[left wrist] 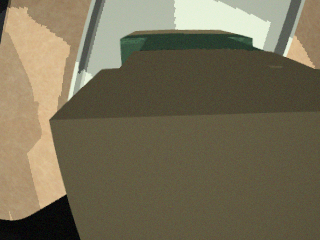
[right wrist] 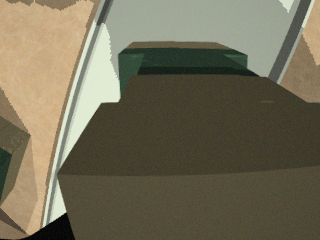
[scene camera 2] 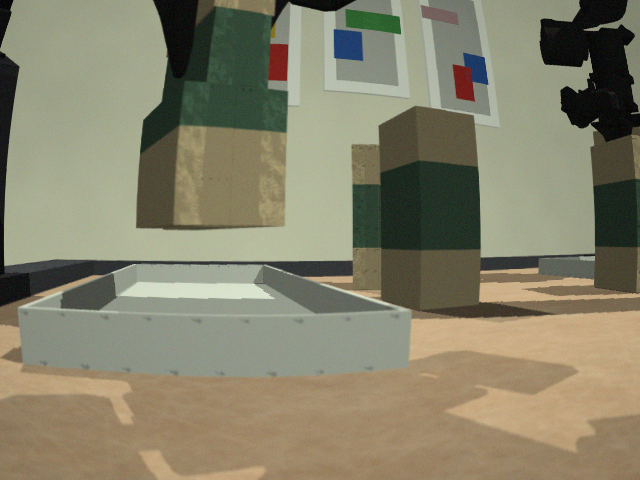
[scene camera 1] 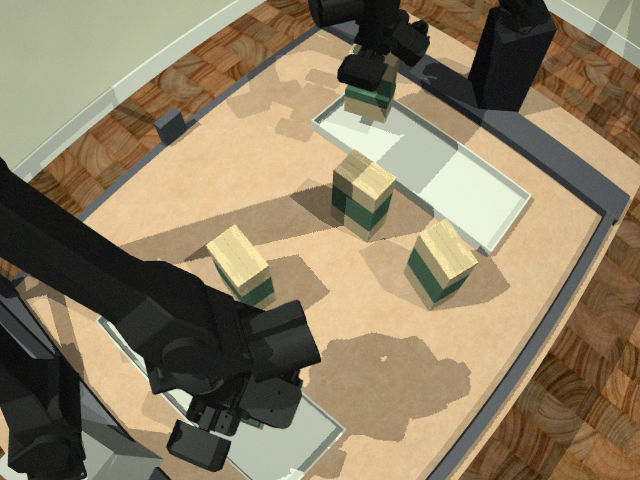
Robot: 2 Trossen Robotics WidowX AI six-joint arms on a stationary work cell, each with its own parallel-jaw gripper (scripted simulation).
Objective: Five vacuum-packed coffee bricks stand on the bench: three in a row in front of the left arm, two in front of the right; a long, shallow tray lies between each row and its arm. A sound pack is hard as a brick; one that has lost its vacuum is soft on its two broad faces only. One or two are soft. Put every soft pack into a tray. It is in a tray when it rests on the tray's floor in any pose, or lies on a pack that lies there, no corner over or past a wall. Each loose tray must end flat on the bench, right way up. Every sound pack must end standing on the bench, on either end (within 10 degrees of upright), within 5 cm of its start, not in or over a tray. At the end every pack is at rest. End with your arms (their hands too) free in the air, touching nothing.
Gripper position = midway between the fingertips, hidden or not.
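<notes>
I see my left gripper (scene camera 1: 371, 79), and the same gripper appears in scene camera 2 (scene camera 2: 209, 78). My right gripper (scene camera 1: 234, 396) is there too. There is a tray (scene camera 2: 257, 339), and there is another tray (scene camera 2: 584, 267). I also see a dark column (scene camera 1: 501, 78), along with a dark block (scene camera 1: 170, 126).
</notes>
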